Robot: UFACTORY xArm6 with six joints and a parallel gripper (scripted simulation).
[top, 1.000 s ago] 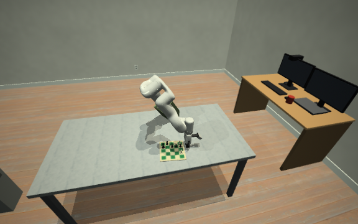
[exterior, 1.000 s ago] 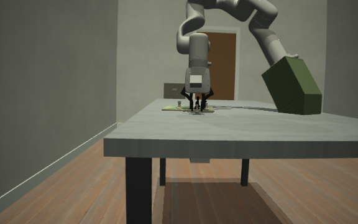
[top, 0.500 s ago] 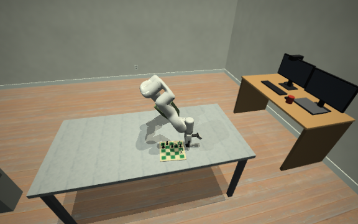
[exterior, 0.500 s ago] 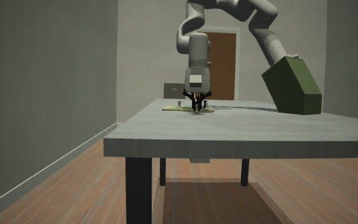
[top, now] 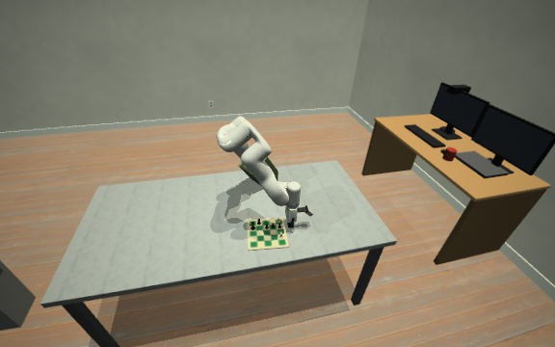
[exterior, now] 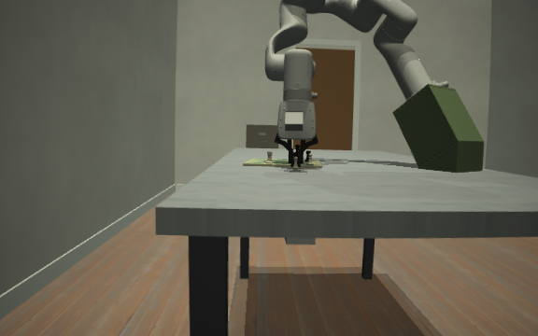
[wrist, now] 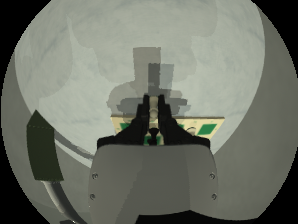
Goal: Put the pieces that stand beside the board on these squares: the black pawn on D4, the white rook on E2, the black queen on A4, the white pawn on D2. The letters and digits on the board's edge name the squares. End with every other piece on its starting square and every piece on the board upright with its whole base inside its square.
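The white rook is 8 cm to the right of my hand and 6 cm ahead of it. The rest, counted from my hand: chessboard 14 cm to the right, 2 cm below, 1 cm ahead; black queen 21 cm to the right, 4 cm behind, 1 cm above.
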